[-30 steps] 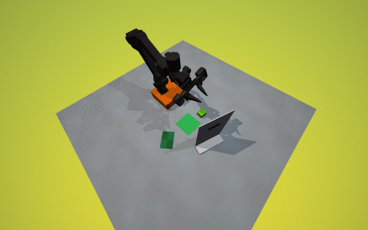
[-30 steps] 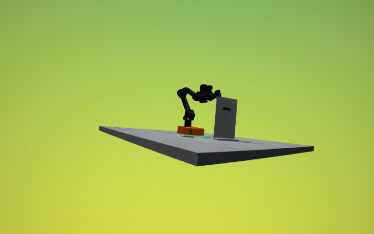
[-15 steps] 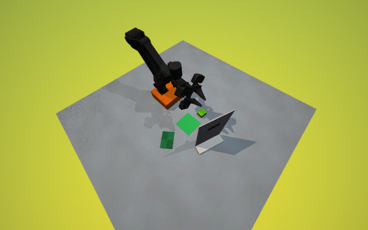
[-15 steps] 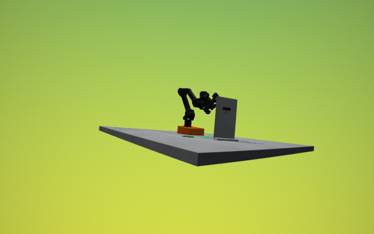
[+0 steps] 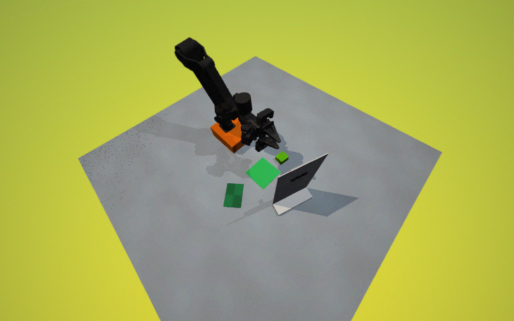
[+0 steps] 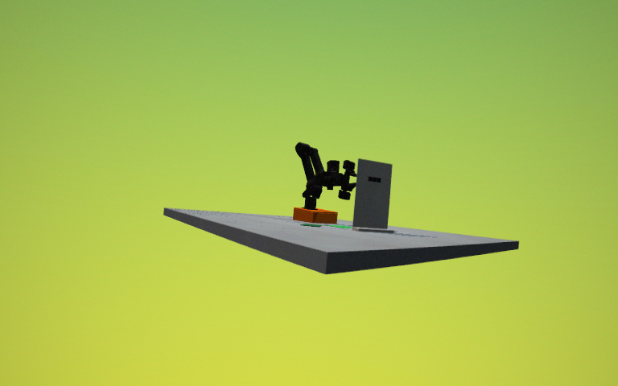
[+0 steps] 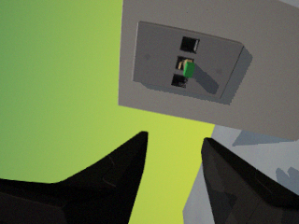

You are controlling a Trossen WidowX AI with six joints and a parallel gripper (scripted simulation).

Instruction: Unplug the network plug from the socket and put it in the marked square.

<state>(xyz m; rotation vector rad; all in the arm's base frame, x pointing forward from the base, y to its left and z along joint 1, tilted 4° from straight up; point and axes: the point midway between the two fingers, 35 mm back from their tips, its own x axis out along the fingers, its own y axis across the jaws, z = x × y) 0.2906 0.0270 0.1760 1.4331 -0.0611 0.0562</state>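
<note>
My gripper tip is now 110 mm short of the network plug, 30 mm to the left of it and 10 mm above it. From my gripper tip the other things lie so: green marked square: 40 mm behind, 40 mm to the right, 220 mm below; darker green rectangle: 40 mm behind, 220 mm to the right, 220 mm below; grey panel: 130 mm ahead, 40 mm to the right, 90 mm below.
</note>
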